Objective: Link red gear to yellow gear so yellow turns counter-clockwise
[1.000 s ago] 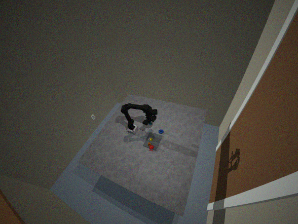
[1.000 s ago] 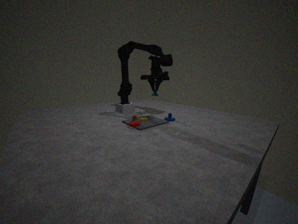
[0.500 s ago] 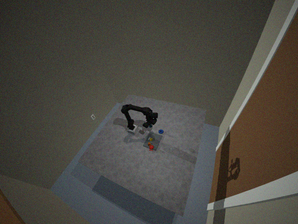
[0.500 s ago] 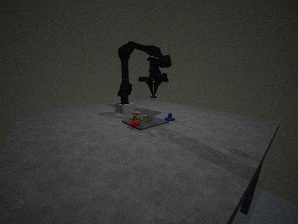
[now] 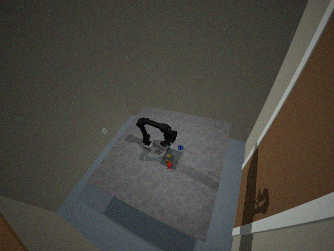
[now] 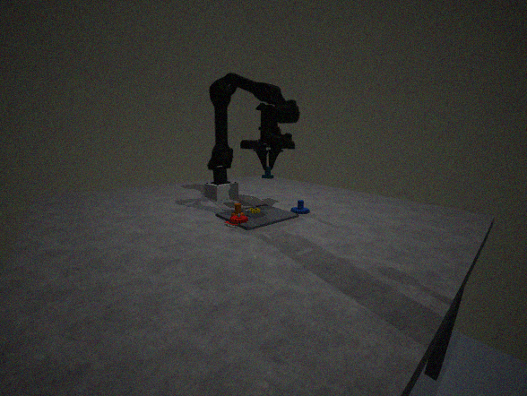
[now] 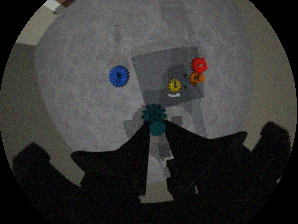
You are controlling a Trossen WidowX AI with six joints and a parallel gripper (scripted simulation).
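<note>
The orange gear lies 50 mm ahead of my gripper tip, 150 mm to the right of it and 120 mm below it. The rest, counted from my gripper tip: small teal gear (10 mm below); yellow gear (30 mm ahead, 80 mm to the right, 120 mm below); blue gear (90 mm ahead, 80 mm to the left, 120 mm below).
</note>
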